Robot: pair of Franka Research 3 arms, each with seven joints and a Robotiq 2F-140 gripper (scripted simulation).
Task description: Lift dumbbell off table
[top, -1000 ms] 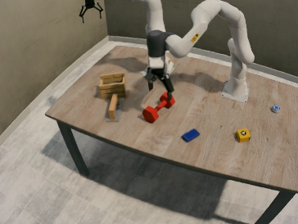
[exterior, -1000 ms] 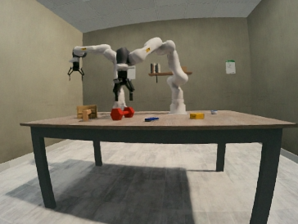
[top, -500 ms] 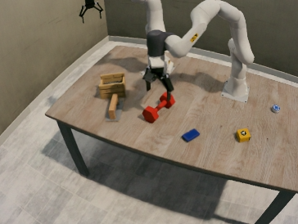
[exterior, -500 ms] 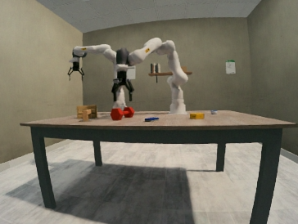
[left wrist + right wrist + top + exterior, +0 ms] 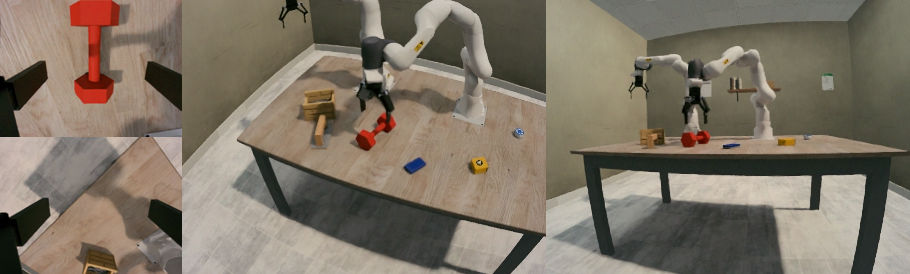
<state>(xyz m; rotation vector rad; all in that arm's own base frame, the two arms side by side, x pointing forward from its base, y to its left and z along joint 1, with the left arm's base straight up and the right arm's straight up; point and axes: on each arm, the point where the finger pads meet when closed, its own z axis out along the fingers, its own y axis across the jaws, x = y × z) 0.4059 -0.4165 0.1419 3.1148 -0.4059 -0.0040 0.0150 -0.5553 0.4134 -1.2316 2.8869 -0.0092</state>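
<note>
My left gripper is now 10 cm above the red dumbbell. The rest, counted from my left hand: small blue-white round object (34 cm behind, 75 cm to the left, 13 cm below); blue block (11 cm ahead, 24 cm to the left, 13 cm below); wooden crate (7 cm behind, 37 cm to the right, 10 cm below).
</note>
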